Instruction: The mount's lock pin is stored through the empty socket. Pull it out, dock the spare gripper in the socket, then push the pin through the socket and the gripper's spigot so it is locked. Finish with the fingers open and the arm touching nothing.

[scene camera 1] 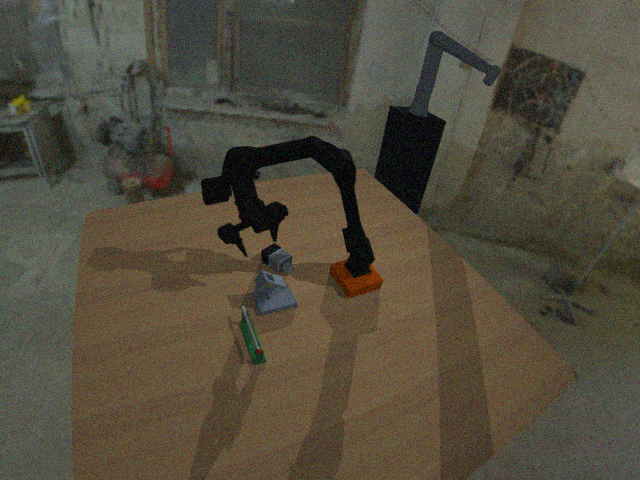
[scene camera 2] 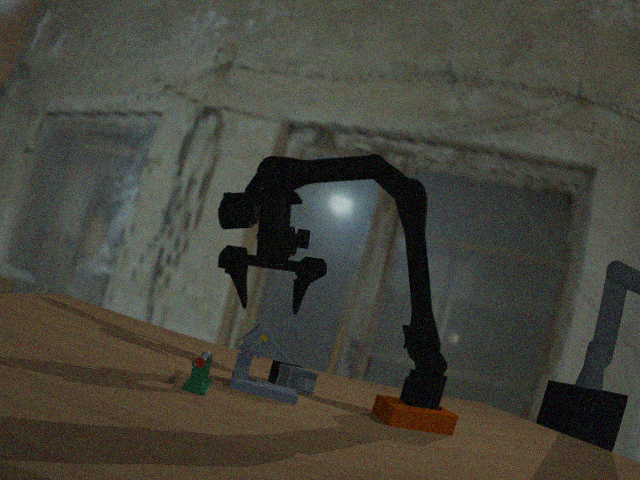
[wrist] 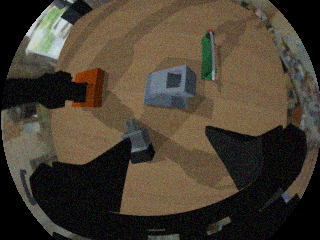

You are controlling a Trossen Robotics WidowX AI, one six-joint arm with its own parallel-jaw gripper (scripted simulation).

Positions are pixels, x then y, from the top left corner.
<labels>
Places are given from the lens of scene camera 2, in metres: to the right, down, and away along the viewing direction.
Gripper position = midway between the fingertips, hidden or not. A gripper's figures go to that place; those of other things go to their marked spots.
gripper [scene camera 2: 270, 311]: -0.09, 0.12, 1.04
spare gripper [scene camera 2: 302, 380]: -0.03, 0.25, 1.05
socket [scene camera 2: 240, 380]: -0.12, 0.22, 0.91
The marked spots on the socket and the spare gripper are 0.17 m apart.
</labels>
